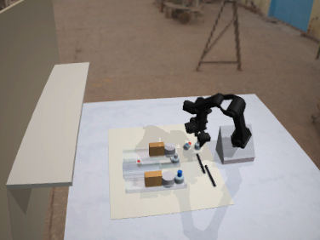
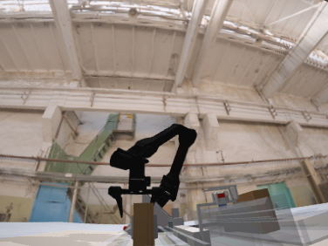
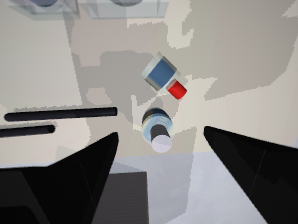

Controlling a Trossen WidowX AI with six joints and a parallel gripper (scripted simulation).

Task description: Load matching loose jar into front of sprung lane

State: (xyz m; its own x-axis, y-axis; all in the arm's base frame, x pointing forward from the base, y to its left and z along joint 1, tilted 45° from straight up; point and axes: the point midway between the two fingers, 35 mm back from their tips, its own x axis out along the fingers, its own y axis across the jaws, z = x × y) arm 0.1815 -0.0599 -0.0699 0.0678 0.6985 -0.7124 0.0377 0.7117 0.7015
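The blue-lidded jar is 22 cm to the left of my gripper tip and 16 cm ahead of it. Also, from my gripper tip: red mark (33 cm ahead, 12 cm to the left, 2 cm above); shelf (66 cm ahead, 32 cm above, 5 cm to the left); lane (30 cm ahead, 11 cm to the left, 3 cm below).
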